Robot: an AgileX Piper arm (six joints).
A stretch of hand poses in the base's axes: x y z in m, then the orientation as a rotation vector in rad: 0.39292 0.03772 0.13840 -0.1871 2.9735 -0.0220; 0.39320 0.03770 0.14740 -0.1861 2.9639 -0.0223; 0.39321 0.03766 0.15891 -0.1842 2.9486 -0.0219; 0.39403 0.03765 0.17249 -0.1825 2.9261 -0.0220; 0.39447 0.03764 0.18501 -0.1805 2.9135 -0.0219; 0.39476 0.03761 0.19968 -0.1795 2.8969 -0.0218; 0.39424 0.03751 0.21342 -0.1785 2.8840 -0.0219; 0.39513 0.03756 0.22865 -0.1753 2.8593 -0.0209
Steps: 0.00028 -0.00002 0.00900 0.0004 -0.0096 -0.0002; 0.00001 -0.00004 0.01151 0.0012 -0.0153 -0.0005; 0.00082 -0.00001 0.01358 0.0012 -0.0225 0.0000; 0.00044 -0.00001 0.01252 0.0009 -0.0127 -0.0007; 0.00029 -0.00003 0.01467 0.0010 -0.0166 0.0001; -0.00052 -0.00010 0.01374 0.0007 -0.0129 -0.0001; 0.00089 0.00005 0.01523 0.0022 -0.0248 -0.0009
